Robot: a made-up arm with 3 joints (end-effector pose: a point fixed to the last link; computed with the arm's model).
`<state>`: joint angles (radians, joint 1 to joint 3).
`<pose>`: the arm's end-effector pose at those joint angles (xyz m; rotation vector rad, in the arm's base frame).
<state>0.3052 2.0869 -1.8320</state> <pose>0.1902 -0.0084 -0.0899 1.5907 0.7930 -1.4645</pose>
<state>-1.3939 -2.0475 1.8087</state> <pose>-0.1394 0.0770 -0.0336 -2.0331 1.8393 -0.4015</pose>
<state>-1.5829 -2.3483 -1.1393</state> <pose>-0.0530 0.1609 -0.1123 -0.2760 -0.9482 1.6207</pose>
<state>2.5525 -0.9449 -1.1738</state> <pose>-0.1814 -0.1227 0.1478 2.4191 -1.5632 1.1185</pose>
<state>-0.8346 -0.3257 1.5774</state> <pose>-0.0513 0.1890 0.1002 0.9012 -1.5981 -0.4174</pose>
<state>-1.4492 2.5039 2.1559</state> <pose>0.1108 0.0634 -0.0655 -1.1923 0.2055 -1.1728</pose>
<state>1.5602 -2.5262 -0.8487</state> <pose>-0.0317 -0.1697 0.1918 1.4151 -2.0925 -1.5844</pose>
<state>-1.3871 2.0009 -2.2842</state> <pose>0.1875 0.1089 0.0655 -1.9274 -1.5829 -0.1181</pose>
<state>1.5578 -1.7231 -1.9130</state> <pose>-0.1424 -0.1234 0.1453 2.0049 -1.9508 0.1780</pose>
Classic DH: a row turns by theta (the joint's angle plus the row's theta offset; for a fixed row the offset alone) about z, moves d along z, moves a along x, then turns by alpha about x. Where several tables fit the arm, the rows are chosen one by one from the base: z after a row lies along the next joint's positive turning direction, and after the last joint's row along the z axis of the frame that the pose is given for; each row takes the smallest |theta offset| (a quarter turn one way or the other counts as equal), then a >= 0, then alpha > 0; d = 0 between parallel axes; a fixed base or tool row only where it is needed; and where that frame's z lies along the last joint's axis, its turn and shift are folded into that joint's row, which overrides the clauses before.
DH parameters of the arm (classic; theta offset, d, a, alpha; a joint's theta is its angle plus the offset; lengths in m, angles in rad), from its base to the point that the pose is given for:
base (fixed): -1.5708 0.04 0 1.5708
joint 1: 0 0 -0.02 1.5708
joint 2: 1.5708 0.12 0.05 1.5708
joint 3: 0 -0.16 -0.02 1.5708
tool (fixed): 3.1416 -0.05 0 0

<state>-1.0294 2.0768 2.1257</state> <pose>0.1487 0.0442 -0.0353 -1.2448 -0.4192 -1.3599</pose>
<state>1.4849 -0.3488 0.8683</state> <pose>-0.0537 -0.1219 -0.1419 -1.2222 -0.4415 0.8797</pose>
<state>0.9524 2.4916 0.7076</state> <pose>0.0987 -0.1796 0.0423 -1.2570 -1.4817 -2.1658</pose>
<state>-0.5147 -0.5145 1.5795</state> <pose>-0.0789 0.1876 0.0317 0.8027 -1.6371 -0.0037</pose>
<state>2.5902 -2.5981 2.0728</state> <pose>-0.0692 0.0655 0.1723 0.1993 0.8667 0.7536</pose>
